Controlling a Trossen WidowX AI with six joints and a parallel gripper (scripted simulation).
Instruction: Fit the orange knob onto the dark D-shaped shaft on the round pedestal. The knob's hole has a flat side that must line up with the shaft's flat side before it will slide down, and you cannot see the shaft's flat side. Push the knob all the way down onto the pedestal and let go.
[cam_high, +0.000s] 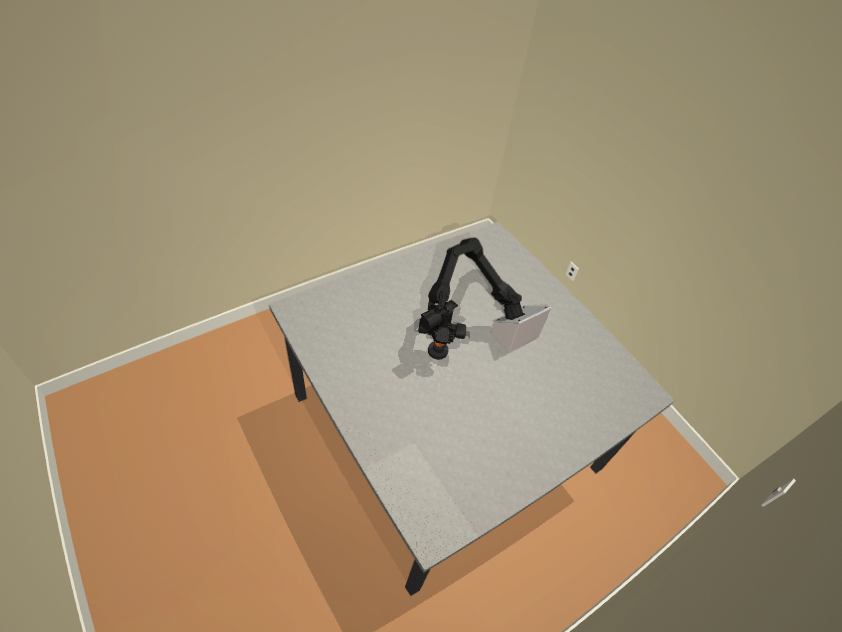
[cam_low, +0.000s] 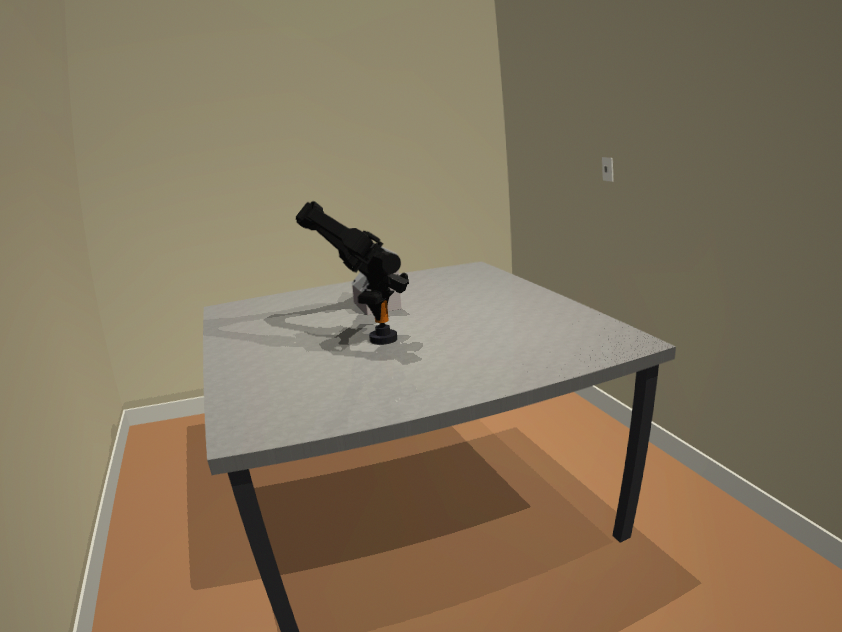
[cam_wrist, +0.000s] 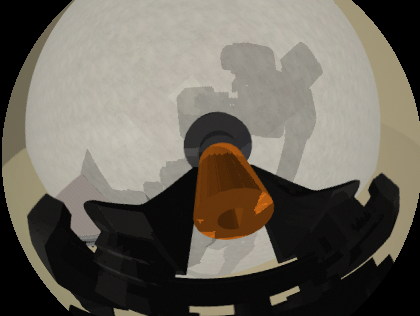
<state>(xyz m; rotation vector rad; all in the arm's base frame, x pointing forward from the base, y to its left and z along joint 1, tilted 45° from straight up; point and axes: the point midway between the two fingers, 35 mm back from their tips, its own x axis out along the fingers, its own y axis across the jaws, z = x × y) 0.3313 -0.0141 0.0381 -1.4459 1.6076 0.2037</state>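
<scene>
Now: gripper tip 2 cm below the orange knob. The rest, counted from my gripper tip: dark round pedestal 4 cm below.
</scene>
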